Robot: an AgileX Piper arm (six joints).
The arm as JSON. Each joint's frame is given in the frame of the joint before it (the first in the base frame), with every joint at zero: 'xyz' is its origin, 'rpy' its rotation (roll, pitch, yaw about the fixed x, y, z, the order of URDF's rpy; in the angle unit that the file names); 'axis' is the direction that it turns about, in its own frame. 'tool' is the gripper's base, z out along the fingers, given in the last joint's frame.
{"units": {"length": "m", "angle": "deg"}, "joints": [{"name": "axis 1", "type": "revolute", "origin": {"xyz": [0.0, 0.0, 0.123], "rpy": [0.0, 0.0, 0.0]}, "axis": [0.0, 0.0, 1.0]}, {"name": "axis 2", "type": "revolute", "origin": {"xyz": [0.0, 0.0, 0.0], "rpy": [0.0, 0.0, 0.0]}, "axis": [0.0, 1.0, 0.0]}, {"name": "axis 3", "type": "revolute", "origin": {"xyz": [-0.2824, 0.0, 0.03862], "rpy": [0.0, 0.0, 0.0]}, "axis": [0.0, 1.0, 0.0]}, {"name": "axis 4", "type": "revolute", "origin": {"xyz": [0.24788, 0.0, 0.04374], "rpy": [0.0, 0.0, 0.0]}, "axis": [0.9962, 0.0, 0.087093]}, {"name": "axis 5", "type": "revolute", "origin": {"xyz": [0.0, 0.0, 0.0], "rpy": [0.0, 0.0, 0.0]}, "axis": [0.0, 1.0, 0.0]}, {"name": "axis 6", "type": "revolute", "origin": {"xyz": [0.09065, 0.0, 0.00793], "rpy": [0.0, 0.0, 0.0]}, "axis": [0.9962, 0.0, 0.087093]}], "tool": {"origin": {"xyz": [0.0, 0.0, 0.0], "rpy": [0.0, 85.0, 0.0]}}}
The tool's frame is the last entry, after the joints.
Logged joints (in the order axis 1, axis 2, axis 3, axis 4, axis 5, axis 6), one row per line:
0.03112, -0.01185, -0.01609, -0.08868, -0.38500, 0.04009
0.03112, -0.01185, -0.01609, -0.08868, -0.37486, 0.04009
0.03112, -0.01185, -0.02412, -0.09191, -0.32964, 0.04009
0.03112, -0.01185, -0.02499, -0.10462, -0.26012, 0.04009
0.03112, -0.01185, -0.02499, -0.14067, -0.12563, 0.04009
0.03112, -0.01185, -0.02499, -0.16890, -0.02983, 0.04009
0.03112, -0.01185, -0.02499, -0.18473, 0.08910, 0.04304
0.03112, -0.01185, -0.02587, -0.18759, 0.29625, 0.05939
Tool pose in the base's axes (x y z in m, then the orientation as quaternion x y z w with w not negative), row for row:
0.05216, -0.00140, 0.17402, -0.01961, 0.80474, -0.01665, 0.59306
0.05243, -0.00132, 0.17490, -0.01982, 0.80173, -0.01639, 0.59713
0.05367, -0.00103, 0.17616, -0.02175, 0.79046, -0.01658, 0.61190
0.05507, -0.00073, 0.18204, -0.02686, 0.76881, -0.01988, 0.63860
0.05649, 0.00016, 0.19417, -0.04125, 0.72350, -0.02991, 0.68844
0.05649, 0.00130, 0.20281, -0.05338, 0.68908, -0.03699, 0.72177
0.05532, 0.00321, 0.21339, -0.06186, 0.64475, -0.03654, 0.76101
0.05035, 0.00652, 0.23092, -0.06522, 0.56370, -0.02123, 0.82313
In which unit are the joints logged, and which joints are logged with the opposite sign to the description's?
The joints are logged in radians. Opposite sign: axis 3, axis 5.
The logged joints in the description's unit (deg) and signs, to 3 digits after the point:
1.783, -0.679, 0.922, -5.081, 22.059, 2.297
1.783, -0.679, 0.922, -5.081, 21.478, 2.297
1.783, -0.679, 1.382, -5.266, 18.887, 2.297
1.783, -0.679, 1.432, -5.994, 14.904, 2.297
1.783, -0.679, 1.432, -8.060, 7.198, 2.297
1.783, -0.679, 1.432, -9.677, 1.709, 2.297
1.783, -0.679, 1.432, -10.584, -5.105, 2.466
1.783, -0.679, 1.482, -10.748, -16.974, 3.403

